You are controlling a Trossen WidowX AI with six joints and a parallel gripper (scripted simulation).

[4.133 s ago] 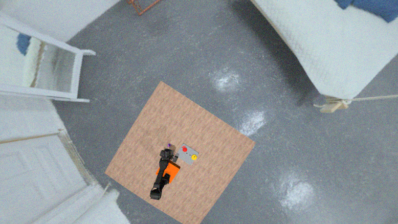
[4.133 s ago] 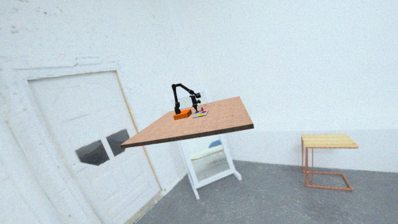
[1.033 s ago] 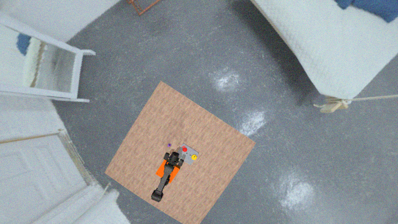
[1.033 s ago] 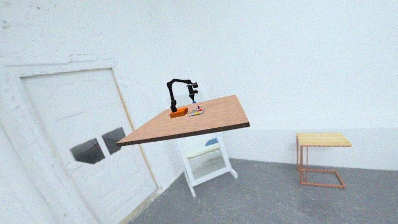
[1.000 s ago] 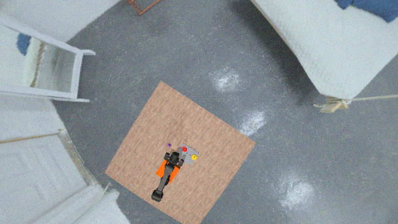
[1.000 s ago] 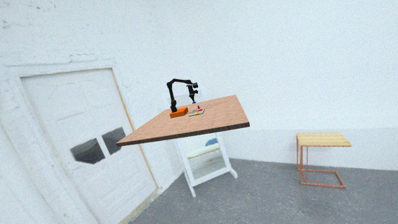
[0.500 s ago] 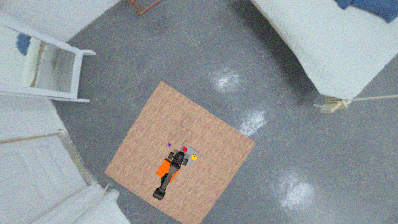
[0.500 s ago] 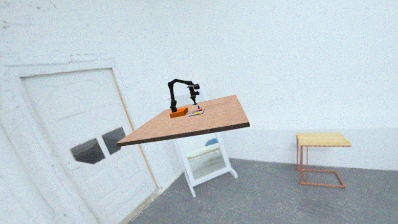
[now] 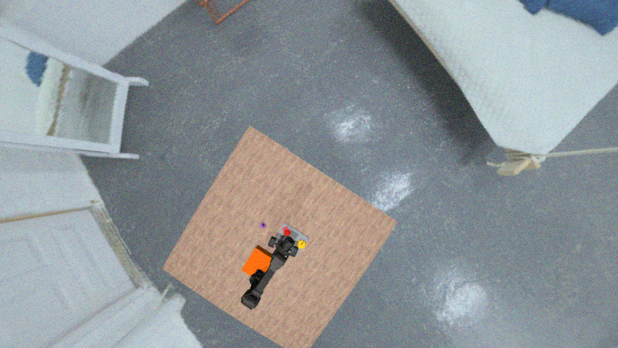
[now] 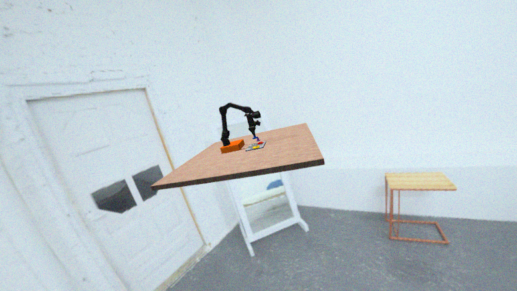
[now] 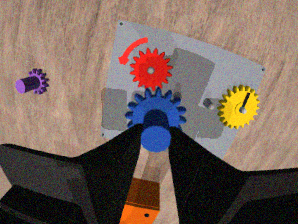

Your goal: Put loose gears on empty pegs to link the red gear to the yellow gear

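Right now my gripper tip is 19 cm to the right of the purple gear, 8 cm above it and 1 cm past it. From my gripper tip the other things lie so: yellow gear (12 cm to the right, 8 cm below, 1 cm ahead); red arrow (9 cm below, 5 cm ahead, 4 cm to the left); blue gear (1 cm below).
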